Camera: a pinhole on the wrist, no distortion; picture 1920 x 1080 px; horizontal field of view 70.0 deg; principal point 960.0 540.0 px. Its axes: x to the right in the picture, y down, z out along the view. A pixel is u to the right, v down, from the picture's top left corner.
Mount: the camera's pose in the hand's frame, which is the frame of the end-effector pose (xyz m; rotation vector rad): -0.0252 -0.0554 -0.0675 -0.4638 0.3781 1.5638
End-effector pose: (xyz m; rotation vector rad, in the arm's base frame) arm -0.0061 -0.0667 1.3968 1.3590 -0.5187 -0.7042
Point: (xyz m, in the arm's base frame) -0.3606 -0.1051 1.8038
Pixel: 1302.2 981.2
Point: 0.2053 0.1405 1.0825
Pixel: behind the camera
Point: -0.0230 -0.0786 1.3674
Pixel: 573.8 62.7
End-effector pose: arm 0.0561 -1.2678 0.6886 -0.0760 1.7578 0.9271
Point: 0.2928 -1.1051 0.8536
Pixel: 800.2 999.7
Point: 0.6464 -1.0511 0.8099
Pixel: 154.2 1032.3
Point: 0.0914 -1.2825 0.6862
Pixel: 634.5 346.7
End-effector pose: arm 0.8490 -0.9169 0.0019 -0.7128 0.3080 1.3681
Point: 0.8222 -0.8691 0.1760
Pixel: 403.9 751.3
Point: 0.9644 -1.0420 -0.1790
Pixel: behind the camera
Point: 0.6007 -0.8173 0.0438
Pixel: 1540.1 328.2
